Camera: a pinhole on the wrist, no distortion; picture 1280 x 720 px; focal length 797.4 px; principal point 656.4 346.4 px. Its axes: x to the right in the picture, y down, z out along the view. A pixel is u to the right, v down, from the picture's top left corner.
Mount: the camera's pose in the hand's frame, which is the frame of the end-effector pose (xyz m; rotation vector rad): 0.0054 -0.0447 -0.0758 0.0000 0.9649 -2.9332
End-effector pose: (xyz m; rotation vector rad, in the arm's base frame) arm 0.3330 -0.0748 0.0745 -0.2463 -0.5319 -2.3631
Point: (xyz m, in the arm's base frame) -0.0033 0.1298 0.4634
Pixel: 288.7 155.1
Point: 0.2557 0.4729 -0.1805
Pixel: outside the picture
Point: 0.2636 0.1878 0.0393
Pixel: 1083.5 525.5
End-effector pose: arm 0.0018 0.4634 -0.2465 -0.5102 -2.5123 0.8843
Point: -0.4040 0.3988 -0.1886
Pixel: outside the picture
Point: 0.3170 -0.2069 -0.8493
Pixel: outside the picture
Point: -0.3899 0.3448 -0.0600
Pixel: outside the picture
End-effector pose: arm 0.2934 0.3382 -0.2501 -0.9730 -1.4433 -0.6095
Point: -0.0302 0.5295 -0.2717
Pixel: 683.1 66.4
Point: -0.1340 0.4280 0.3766
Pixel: outside the picture
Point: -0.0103 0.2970 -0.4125
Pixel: 1202.7 399.8
